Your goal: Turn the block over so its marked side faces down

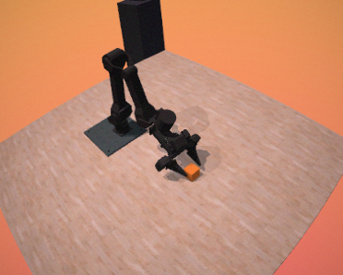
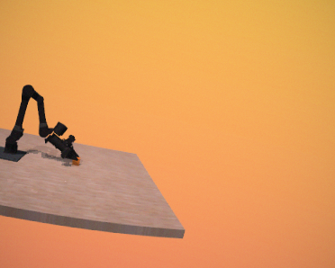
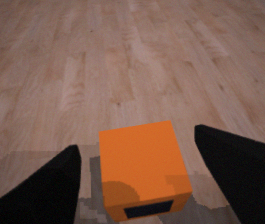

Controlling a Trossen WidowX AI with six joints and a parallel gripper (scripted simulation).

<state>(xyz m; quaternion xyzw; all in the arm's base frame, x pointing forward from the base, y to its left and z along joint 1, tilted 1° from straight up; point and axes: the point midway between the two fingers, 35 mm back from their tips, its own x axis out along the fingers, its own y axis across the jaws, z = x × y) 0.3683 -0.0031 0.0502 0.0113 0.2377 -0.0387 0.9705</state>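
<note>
Now: gripper tip 20 mm past the block and 20 mm above it.
</note>
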